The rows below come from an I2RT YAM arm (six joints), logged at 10 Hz.
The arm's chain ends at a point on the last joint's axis. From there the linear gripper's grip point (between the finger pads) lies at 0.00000 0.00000 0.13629 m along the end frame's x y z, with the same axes.
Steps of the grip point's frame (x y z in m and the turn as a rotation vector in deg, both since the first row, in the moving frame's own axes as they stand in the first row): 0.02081, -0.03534, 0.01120, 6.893, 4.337, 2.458; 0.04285, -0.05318, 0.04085, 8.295, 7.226, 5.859; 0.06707, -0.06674, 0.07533, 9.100, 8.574, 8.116; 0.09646, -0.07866, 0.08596, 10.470, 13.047, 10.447; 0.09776, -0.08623, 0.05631, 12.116, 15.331, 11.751
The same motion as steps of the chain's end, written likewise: 0.01018, -0.01922, 0.01257, 6.893, 4.337, 2.458; 0.02479, -0.03448, 0.04335, 8.295, 7.226, 5.859; 0.04538, -0.04677, 0.07856, 9.100, 8.574, 8.116; 0.06379, -0.05705, 0.09171, 10.470, 13.047, 10.447; 0.05933, -0.06185, 0.06413, 12.116, 15.331, 11.751
